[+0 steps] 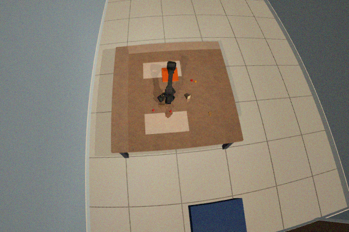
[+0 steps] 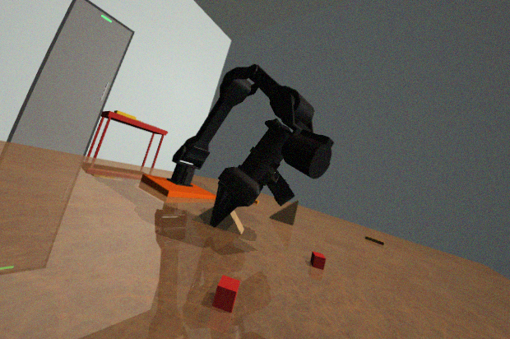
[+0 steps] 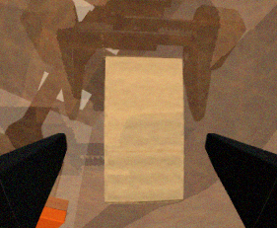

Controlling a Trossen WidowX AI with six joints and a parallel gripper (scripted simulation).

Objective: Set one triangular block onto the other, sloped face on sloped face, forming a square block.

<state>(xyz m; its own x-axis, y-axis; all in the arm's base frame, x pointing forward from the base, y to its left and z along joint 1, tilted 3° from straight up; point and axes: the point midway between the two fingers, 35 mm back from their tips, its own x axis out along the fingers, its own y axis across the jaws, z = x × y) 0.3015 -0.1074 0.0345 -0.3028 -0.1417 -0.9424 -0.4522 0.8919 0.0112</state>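
My gripper tip is 10 mm below the triangular block.
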